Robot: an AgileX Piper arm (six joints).
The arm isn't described. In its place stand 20 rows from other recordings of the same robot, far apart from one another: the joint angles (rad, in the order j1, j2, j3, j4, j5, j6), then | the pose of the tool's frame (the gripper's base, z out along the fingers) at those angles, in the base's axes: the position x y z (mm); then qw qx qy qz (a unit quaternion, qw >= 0).
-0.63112 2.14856 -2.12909 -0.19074 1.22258 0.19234 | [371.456, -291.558, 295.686, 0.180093, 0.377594, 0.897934, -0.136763]
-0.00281 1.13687 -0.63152 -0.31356 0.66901 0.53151 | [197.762, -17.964, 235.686, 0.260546, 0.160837, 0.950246, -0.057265]
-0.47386 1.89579 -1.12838 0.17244 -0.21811 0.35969 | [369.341, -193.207, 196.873, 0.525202, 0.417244, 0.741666, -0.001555]
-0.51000 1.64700 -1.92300 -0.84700 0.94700 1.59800 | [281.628, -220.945, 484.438, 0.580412, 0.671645, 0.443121, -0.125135]
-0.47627 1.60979 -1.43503 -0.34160 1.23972 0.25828 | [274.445, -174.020, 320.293, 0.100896, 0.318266, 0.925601, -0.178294]
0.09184 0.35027 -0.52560 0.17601 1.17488 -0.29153 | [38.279, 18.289, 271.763, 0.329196, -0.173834, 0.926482, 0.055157]
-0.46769 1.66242 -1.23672 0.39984 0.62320 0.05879 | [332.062, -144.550, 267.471, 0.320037, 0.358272, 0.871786, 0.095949]
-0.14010 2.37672 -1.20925 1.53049 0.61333 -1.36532 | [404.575, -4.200, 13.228, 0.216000, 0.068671, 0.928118, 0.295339]
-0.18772 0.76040 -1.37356 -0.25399 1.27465 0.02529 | [68.772, -35.325, 476.732, 0.462417, 0.117907, 0.863704, -0.162124]
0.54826 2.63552 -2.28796 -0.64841 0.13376 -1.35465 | [514.463, 305.602, 150.248, 0.401272, -0.780835, 0.263090, -0.400077]
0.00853 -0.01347 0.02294 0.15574 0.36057 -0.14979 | [52.699, 5.430, 174.190, 0.601704, -0.021446, 0.798093, 0.023245]
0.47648 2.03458 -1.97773 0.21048 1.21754 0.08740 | [387.105, 219.877, 305.378, 0.153246, -0.172153, 0.961080, 0.152330]
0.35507 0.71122 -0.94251 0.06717 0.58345 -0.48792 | [121.015, 48.459, 412.270, 0.607932, -0.314733, 0.728894, -0.008653]
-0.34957 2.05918 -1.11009 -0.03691 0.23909 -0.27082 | [364.018, -133.546, 97.112, 0.219038, 0.021870, 0.972262, -0.079056]
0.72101 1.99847 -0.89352 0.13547 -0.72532 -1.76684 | [297.841, 250.906, 135.605, 0.512731, -0.736692, 0.320965, -0.302279]
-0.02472 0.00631 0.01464 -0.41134 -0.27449 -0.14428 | [52.724, 8.562, 230.292, 0.785837, -0.192095, 0.554333, -0.195639]
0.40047 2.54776 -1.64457 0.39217 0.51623 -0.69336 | [423.787, 198.052, -4.660, 0.132353, -0.372542, 0.913352, 0.097380]
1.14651 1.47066 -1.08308 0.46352 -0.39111 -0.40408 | [156.475, 308.719, 359.405, 0.634288, -0.310902, 0.614204, 0.351812]
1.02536 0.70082 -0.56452 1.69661 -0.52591 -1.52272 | [110.811, 95.243, 334.684, 0.635577, -0.136170, 0.730848, 0.208234]
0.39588 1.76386 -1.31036 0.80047 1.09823 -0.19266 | [302.845, 189.599, 255.946, 0.012564, -0.114888, 0.926159, 0.358987]
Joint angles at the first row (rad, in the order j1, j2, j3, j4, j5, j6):
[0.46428, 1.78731, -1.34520, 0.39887, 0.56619, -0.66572]
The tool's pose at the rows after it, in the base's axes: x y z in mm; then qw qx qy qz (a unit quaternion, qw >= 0):
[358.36, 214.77, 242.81, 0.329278, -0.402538, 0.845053, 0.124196]
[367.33, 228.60, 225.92, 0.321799, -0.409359, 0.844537, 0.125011]
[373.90, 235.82, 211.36, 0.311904, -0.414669, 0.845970, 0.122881]
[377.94, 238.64, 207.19, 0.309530, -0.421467, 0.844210, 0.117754]
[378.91, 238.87, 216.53, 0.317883, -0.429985, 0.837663, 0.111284]
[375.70, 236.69, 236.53, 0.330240, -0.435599, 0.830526, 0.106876]
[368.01, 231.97, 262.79, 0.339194, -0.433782, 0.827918, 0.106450]
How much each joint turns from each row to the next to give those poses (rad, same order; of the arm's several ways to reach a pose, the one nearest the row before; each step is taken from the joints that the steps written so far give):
[0.03199, 0.07728, -0.05942, 0.00246, -0.02774, -0.00318]
[0.01930, 0.07052, -0.04127, 0.00101, -0.01598, -0.00159]
[0.00772, 0.05215, -0.02758, -0.00556, -0.00447, -0.00069]
[0.00217, 0.02278, -0.02191, -0.01598, 0.00410, -0.00018]
[0.00082, -0.01039, -0.01921, -0.02331, 0.01202, 0.00027]
[0.00039, -0.03848, -0.01543, -0.02575, 0.02680, 0.01066]
[0.00001, -0.05698, -0.01400, -0.02867, 0.04867, 0.03468]

